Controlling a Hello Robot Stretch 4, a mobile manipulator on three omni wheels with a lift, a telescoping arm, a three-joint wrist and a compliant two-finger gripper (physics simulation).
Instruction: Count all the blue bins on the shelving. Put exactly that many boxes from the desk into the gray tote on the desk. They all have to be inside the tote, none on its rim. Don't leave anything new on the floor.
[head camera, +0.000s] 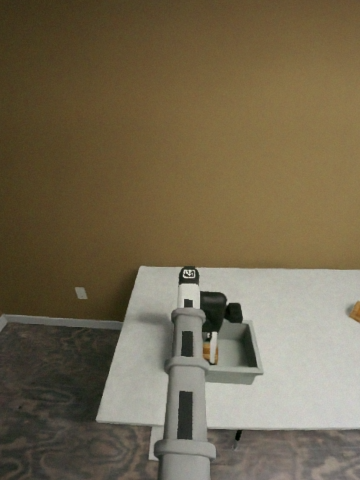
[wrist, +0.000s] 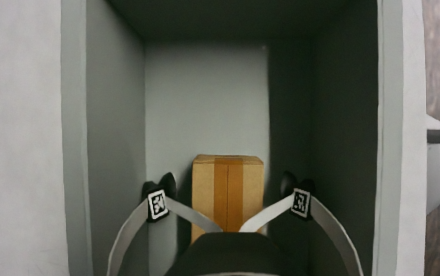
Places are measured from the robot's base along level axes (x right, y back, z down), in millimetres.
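Where they show: end effector, tool point: (head camera: 210, 353) (wrist: 228, 192).
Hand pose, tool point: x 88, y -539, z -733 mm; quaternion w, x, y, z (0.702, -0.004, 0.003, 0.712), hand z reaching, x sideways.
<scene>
After its pixels a point has its place.
The gray tote (head camera: 235, 377) {x 168, y -450, z -743 mm} (wrist: 75, 150) {x 134, y -628, z -812 mm} stands on the desk (head camera: 300, 400) {x 389, y -403, z -693 mm} (wrist: 30, 125) {x 153, y -748, z -692 mm}. My gripper (head camera: 210, 356) (wrist: 228, 186) {x 88, y -539, z -733 mm} is open and reaches down inside the tote. A brown taped box (head camera: 206, 352) {x 73, y -534, z -745 mm} (wrist: 228, 200) {x 84, y -539, z -745 mm} is upright inside the tote, between the fingers, with a gap on both sides in the wrist view. Its lower part is hidden by the gripper body there. Another brown box (head camera: 355, 313) {x 762, y -739, z -733 mm} shows partly at the right edge of the head view, on the desk. The shelving and blue bins do not show in these views.
My arm (head camera: 186, 380) {x 1, y -267, z -1131 mm} extends over the desk and hides part of the tote's left side. The tote's walls stand around the gripper. The brown wall (head camera: 180, 150) {x -51, y -1138, z -1338 mm} is behind the desk. Wooden floor (head camera: 45, 385) {x -934, y -668, z 28 mm} (wrist: 434, 40) {x 463, y 308, z 28 mm} shows beyond the desk's edges. A wall outlet (head camera: 81, 293) {x -770, y -1133, z -371 mm} is at the left.
</scene>
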